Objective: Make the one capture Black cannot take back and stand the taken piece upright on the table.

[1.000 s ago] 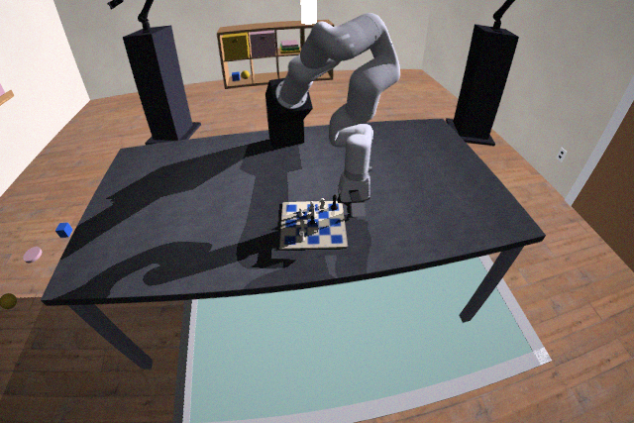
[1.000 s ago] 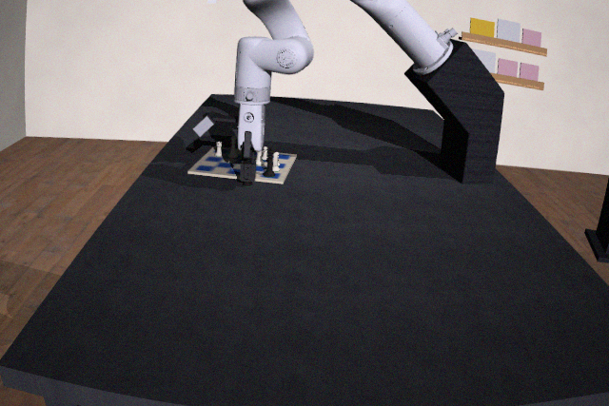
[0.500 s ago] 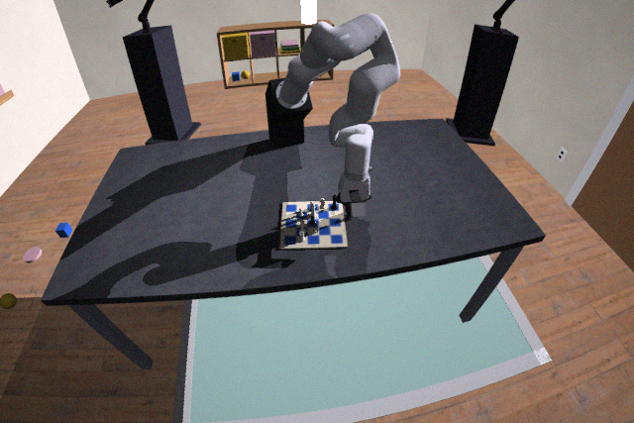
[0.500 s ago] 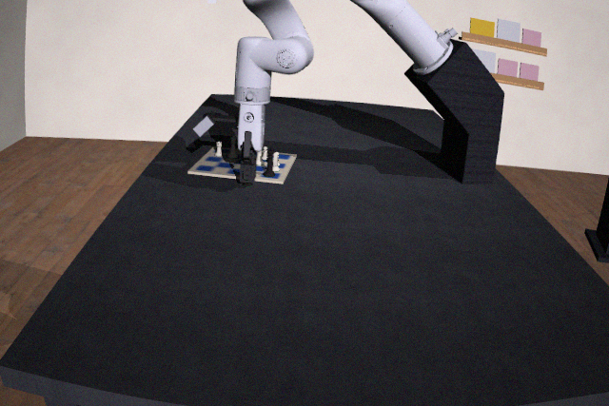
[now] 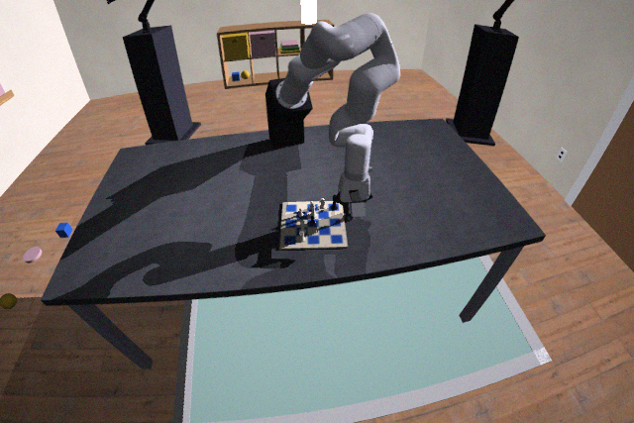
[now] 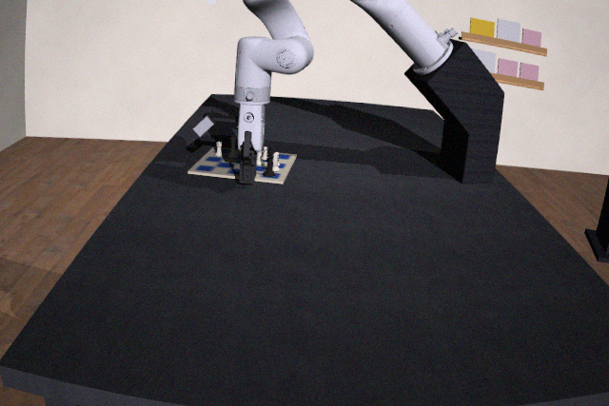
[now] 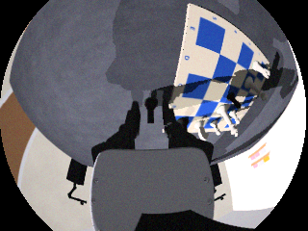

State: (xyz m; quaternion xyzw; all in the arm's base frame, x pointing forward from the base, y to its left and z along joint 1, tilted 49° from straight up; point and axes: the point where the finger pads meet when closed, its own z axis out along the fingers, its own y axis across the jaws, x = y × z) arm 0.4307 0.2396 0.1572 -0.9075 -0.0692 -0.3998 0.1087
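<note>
The blue-and-cream chessboard lies 60 mm ahead of my hand, 130 mm to the right of it and 30 mm below it. The rest, counted from my hand: white piece 30 mm ahead, 130 mm to the right, 10 mm above.
</note>
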